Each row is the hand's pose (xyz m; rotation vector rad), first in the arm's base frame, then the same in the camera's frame.
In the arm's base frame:
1: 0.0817 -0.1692 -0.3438 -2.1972 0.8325 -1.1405
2: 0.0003 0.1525 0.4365 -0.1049 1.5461 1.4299
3: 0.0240 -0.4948 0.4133 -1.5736 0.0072 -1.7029
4: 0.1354 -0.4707 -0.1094 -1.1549 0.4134 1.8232
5: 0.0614 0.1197 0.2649 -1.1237 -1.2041 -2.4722
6: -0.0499 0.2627 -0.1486 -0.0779 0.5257 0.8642
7: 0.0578 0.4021 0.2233 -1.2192 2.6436 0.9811
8: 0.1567 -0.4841 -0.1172 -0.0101 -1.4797 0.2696
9: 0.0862 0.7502 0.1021 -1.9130 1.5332 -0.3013
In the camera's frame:
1: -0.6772 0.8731 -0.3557 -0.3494 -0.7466 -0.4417
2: -0.7165 0.0293 -0.4304 -1.4400 -0.9210 2.3912
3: -0.1478 0.2544 -0.2158 0.5905 -0.6020 -0.5445
4: -0.3559 0.7463 -0.1843 1.2651 2.4846 -1.2828
5: -0.7561 0.2042 -0.3846 1.3323 -0.1115 -1.4055
6: -0.9673 0.5490 -0.5855 0.0857 -1.5376 2.3474
7: -1.0213 0.1553 -0.4785 -2.1467 -0.3237 0.8813
8: -0.3530 0.7585 -0.1611 -2.0965 1.8441 -0.6191
9: -1.3788 0.1624 -0.5720 -0.9372 -0.8191 0.2271

